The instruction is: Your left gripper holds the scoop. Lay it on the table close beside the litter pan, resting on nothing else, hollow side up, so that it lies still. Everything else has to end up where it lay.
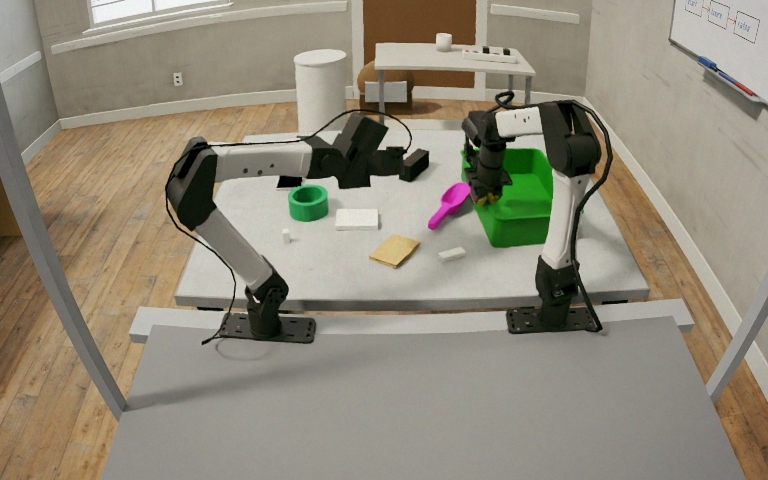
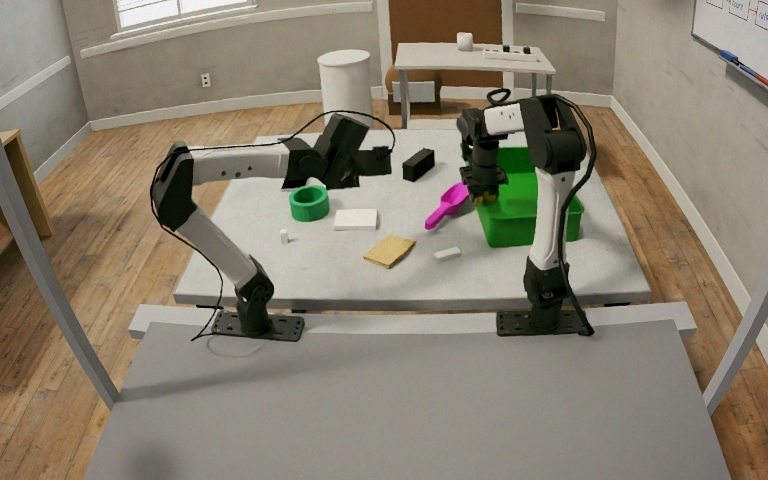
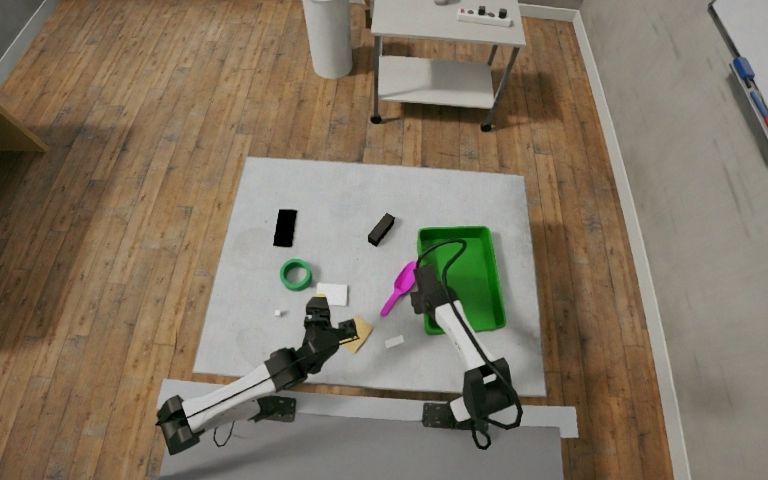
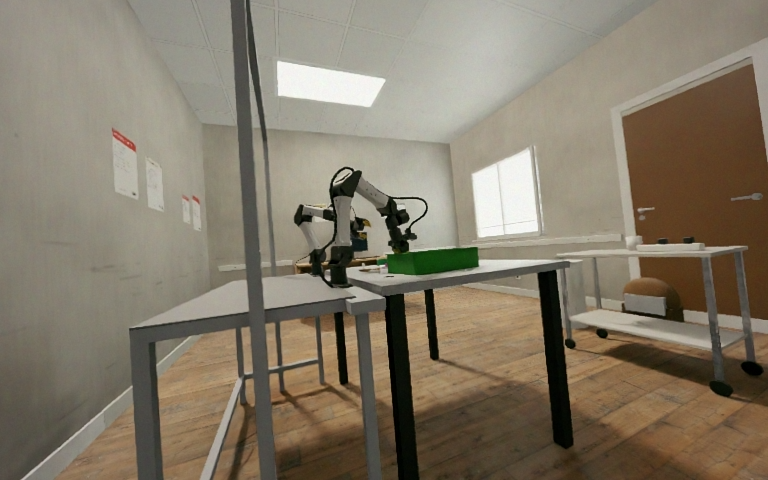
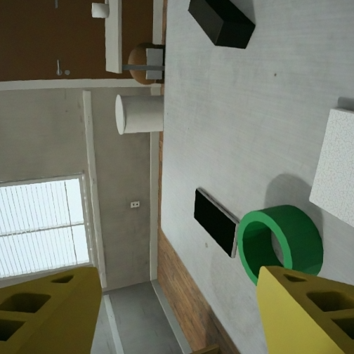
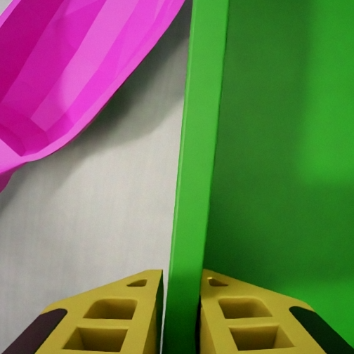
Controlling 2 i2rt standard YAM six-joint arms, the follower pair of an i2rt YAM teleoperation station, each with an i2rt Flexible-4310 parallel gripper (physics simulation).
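Frame: origin at the left arm's base, x back, y right, z up, level; millimetres.
Seen in the pictures: left gripper, fingertip midpoint: (image 3: 324, 300) (image 4: 369, 231); right gripper, fingertip midpoint: (image 1: 483, 203) (image 2: 481, 203); left arm's base at its link origin: (image 1: 266, 330) (image 2: 256, 328) (image 3: 262, 406) (image 4: 317, 275); right arm's base at its link origin: (image 1: 551, 322) (image 2: 542, 325) (image 3: 455, 416) (image 4: 338, 285).
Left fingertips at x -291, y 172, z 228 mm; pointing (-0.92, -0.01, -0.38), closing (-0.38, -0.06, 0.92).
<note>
Pixels of each thing's top centre, then the offset from my left fingertips to it.
- magenta scoop at its top centre: (image 2: 448, 201) (image 1: 449, 201) (image 3: 400, 287) dy +210, dx -113, dz -176 mm
- green litter pan at its top centre: (image 2: 521, 177) (image 1: 520, 178) (image 3: 460, 275) (image 4: 431, 250) dy +398, dx -159, dz -129 mm
- green ring at its top centre: (image 1: 307, 194) (image 2: 308, 195) (image 3: 294, 272) dy -137, dx -124, dz -166 mm
- white box at its top centre: (image 1: 357, 216) (image 2: 355, 217) (image 3: 331, 294) dy -12, dx -75, dz -199 mm
- brown packet at its top centre: (image 2: 389, 247) (image 1: 395, 247) (image 3: 355, 333) dy +82, dx +45, dz -200 mm
- white eraser-like block at its top centre: (image 2: 446, 252) (image 1: 452, 252) (image 3: 394, 341) dy +208, dx +55, dz -202 mm
- small white piece at its top centre: (image 1: 286, 230) (image 2: 283, 230) dy -171, dx +9, dz -182 mm
- black block at its top centre: (image 2: 418, 156) (image 1: 414, 156) (image 3: 381, 226) dy +128, dx -322, dz -163 mm
- black phone-like slab at its top centre: (image 1: 291, 174) (image 2: 297, 174) (image 3: 285, 227) dy -214, dx -302, dz -206 mm
The magenta scoop (image 1: 454, 195) (image 2: 453, 195) (image 3: 403, 281) (image 6: 75, 75) lies on the table, hollow side up, its handle toward the robot. The green litter pan (image 1: 515, 230) (image 2: 509, 230) (image 4: 433, 261) (image 6: 194, 175) stands right of it; the bowl's tip is close to the pan's left wall, and whether they touch I cannot tell. My right gripper (image 1: 487, 199) (image 2: 484, 198) (image 6: 177, 281) is shut on that wall, one finger on each side. My left gripper (image 5: 178, 279) (image 3: 320, 296) is open and empty, raised above the table near the white box.
On the table are a green ring (image 1: 308, 211), a white box (image 1: 356, 219), a brown packet (image 1: 394, 251), a white eraser-like block (image 1: 451, 254), a small white piece (image 1: 286, 236), a black block (image 2: 418, 164) (image 5: 222, 25) and a black phone-like slab (image 3: 284, 227) (image 5: 215, 222).
</note>
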